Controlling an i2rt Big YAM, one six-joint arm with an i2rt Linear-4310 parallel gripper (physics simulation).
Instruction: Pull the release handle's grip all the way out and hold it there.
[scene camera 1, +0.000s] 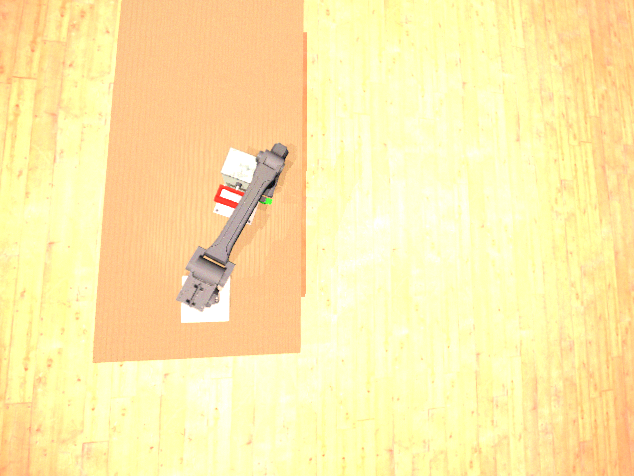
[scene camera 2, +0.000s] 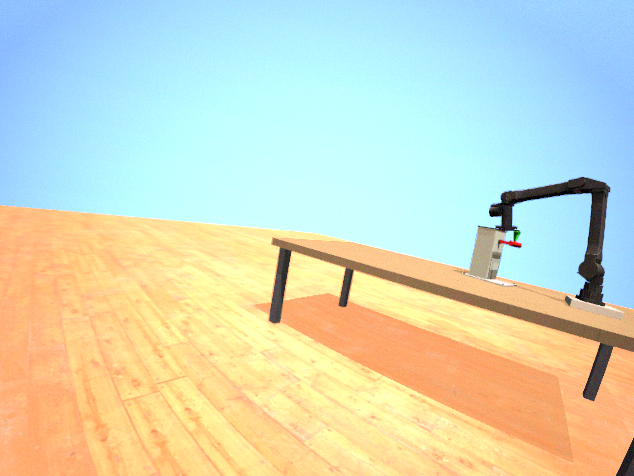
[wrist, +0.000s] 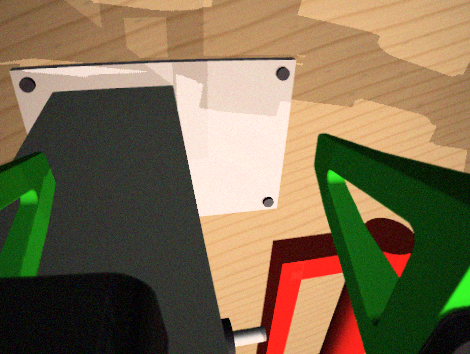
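Note:
The release handle's red grip is a rectangular loop on a short metal rod at the side of an upright box housing. A narrow gap shows between housing and grip. My gripper is open and empty, pointing down above the housing's edge. In the wrist view its left green finger overlaps the housing and its right green finger overlaps the grip's far part. One green finger shows in the scene views; the other is hidden there.
The housing stands on a white base plate with dark bolts, on the wooden table. My arm reaches over the plate from its own white base.

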